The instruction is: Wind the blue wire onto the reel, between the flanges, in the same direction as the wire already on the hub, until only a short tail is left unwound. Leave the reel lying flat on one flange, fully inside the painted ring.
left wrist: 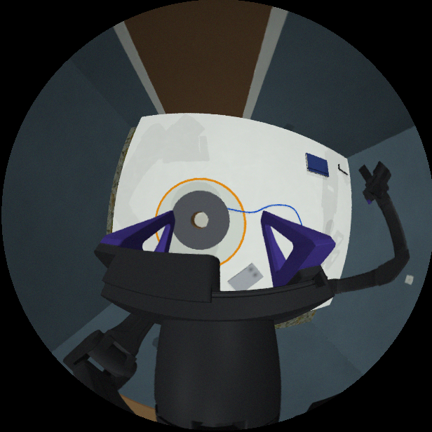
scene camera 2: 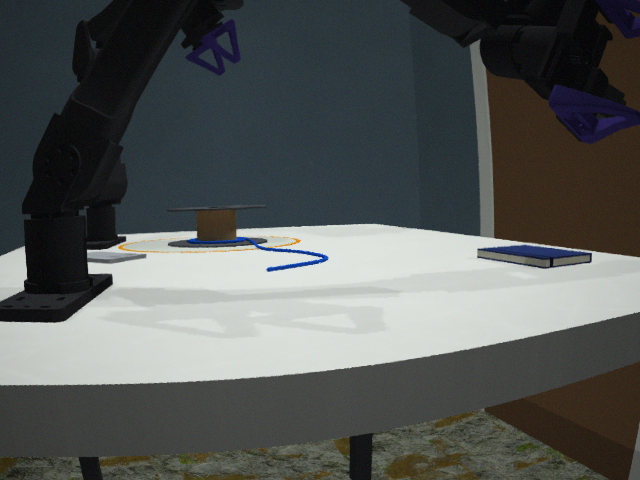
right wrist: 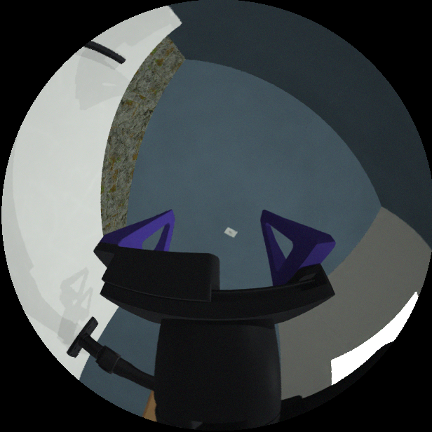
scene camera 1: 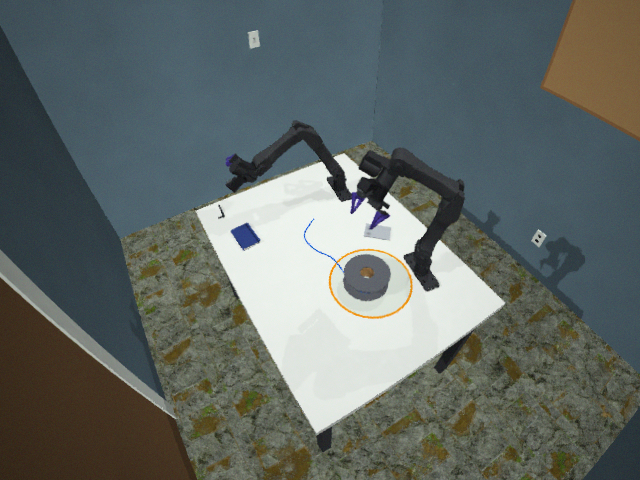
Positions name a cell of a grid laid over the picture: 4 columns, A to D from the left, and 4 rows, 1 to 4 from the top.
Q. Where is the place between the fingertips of my right gripper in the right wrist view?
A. C2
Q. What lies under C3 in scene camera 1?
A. A reel.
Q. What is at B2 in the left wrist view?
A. A reel.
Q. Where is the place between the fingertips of my left gripper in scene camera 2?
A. B1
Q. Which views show the reel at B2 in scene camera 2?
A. The left wrist view, scene camera 2 and scene camera 1 only.
